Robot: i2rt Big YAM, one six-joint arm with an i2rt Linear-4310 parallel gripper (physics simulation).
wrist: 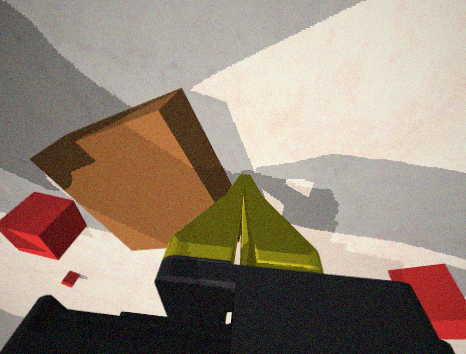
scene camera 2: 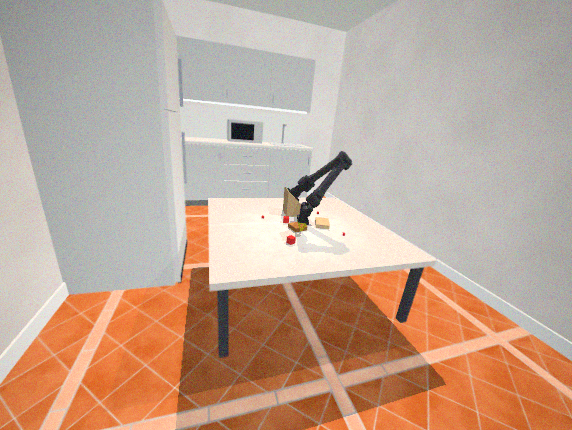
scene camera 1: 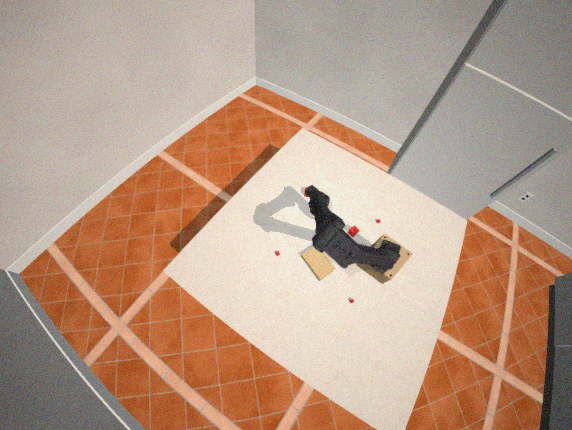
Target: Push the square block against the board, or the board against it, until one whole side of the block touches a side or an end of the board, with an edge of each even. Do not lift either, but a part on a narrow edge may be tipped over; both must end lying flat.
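Places are measured from the arm's base along level axes (x ahead, y left, z up), in millimetres.
Pixels of known places: gripper, fingertip midpoint: (wrist: 244, 182) (scene camera 2: 301, 231); arm's base, origin of the base link: (scene camera 2: 292, 195).
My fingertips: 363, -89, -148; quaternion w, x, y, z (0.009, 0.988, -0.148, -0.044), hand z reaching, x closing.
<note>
Ahead of a thing's pixels: the offset from my fingertips to its top centre, as dx, dy, dz. Level surfaces: height alone.
The square block, orange-brown @[-65, +5, +19] (scene camera 2: 293, 226) (wrist: 135, 175), lies on the table and looks flat; the arm hides it in scene camera 1. The board, light tan @[-93, +225, +19] (scene camera 1: 318, 264) (scene camera 2: 322, 223), lies flat, apart from the block, and does not show in the wrist view. My gripper (scene camera 2: 302, 228) (wrist: 244, 182) is shut with nothing between its yellow fingers. It is low beside the block, on the side towards the board in scene camera 2. The fingers cover the block's near right corner in the wrist view, so I cannot tell whether they touch it.
A red cube @[-196, -28, +30] (scene camera 1: 353, 231) (scene camera 2: 286, 219) (wrist: 37, 225) and another red cube @[+128, -135, +30] (scene camera 1: 306, 192) (scene camera 2: 291, 240) (wrist: 430, 295) stand on either side of the block. Several tiny red cubes are scattered around. The arm's mounting plate (scene camera 1: 403, 259) (scene camera 2: 290, 204) stands behind on the table @[dz -10] (scene camera 1: 240, 280) (scene camera 2: 240, 260).
</note>
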